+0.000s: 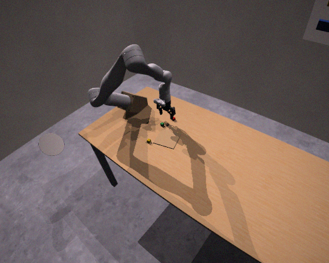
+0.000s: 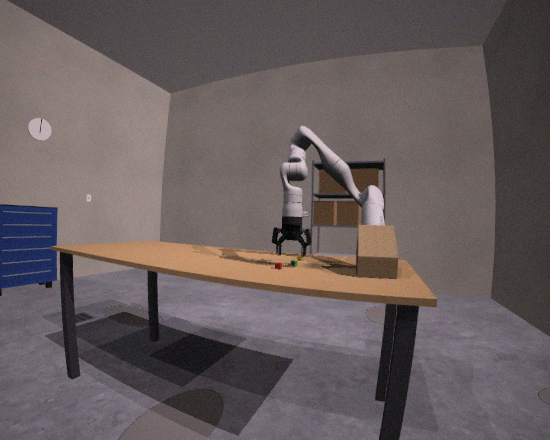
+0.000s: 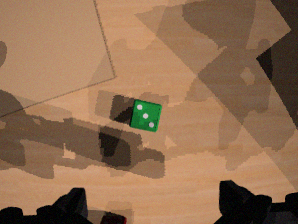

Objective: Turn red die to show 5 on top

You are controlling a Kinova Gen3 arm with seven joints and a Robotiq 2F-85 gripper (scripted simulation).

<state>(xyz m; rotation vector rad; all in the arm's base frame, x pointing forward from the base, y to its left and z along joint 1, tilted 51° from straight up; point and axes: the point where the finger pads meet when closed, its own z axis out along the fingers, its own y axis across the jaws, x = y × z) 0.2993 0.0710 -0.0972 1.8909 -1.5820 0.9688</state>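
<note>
Right now the red die is 4 cm to the left of my hand, 4 cm below it and 3 cm ahead of it. The rest, counted from my hand: tan mat: 12 cm to the right, 12 cm ahead, 5 cm below; yellow die: 22 cm to the right, 5 cm ahead, 4 cm below; green die: 5 cm to the right, 4 cm below, 1 cm ahead.
</note>
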